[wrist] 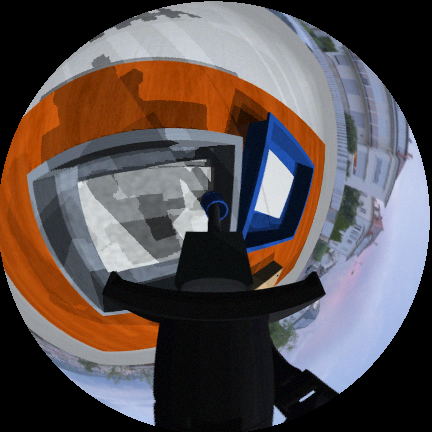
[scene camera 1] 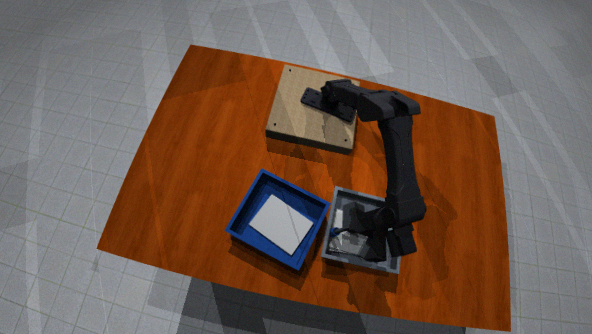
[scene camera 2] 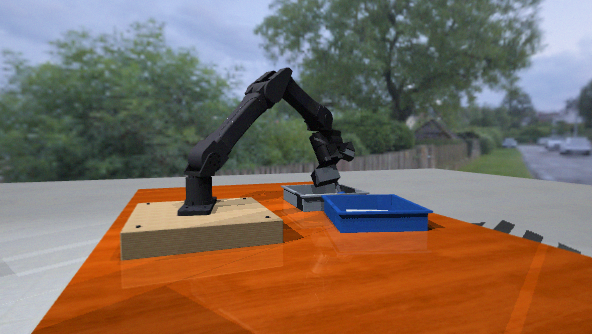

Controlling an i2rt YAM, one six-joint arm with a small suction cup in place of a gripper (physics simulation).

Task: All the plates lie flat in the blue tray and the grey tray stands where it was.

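Frame: origin at the arm's base, x ahead, y right, z down, level; centimetres.
Where they show: hand, tool point: [wrist: 213, 197] [scene camera 1: 329, 233] [scene camera 2: 344, 202]; arm's base, link origin: [scene camera 1: 328, 105] [scene camera 2: 199, 206].
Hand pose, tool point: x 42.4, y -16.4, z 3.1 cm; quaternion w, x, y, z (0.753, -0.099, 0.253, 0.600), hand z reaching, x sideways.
Observation:
Each offset is from my tool point to the top centre of the thing. Level surfaces: height alone.
The blue tray {dz -3.1, dx +2.1, dy +16.5 cm} [scene camera 1: 245, 201] [scene camera 2: 385, 223] [wrist: 287, 139] holds a white plate {dz +1.0, dx +3.0, dy +15.1 cm} [scene camera 1: 282, 225] [scene camera 2: 367, 210] [wrist: 275, 182] lying flat. The grey tray {dz -3.1, dx -5.0, dy -9.8 cm} [scene camera 1: 361, 265] [scene camera 2: 312, 203] [wrist: 55, 200] stands beside it, close to its side. A pale plate {dz -0.2, dx -3.0, dy -8.2 cm} [scene camera 1: 350, 242] [wrist: 120, 215] lies in the grey tray, with a second edge along one side; how many plates lie there I cannot tell. My blue suction cup [scene camera 1: 334, 231] [scene camera 2: 341, 192] [wrist: 209, 200] is down inside the grey tray, on the plate near its edge towards the blue tray. The contact face is hidden.
My arm [scene camera 1: 400, 165] [scene camera 2: 300, 102] reaches over the grey tray's far side and hides part of it in scene camera 1. The arm's base stands on a wooden block [scene camera 1: 295, 115] [scene camera 2: 200, 240] on the orange table {dz +1.9 cm} [scene camera 1: 180, 175] [scene camera 2: 300, 290], behind the trays.

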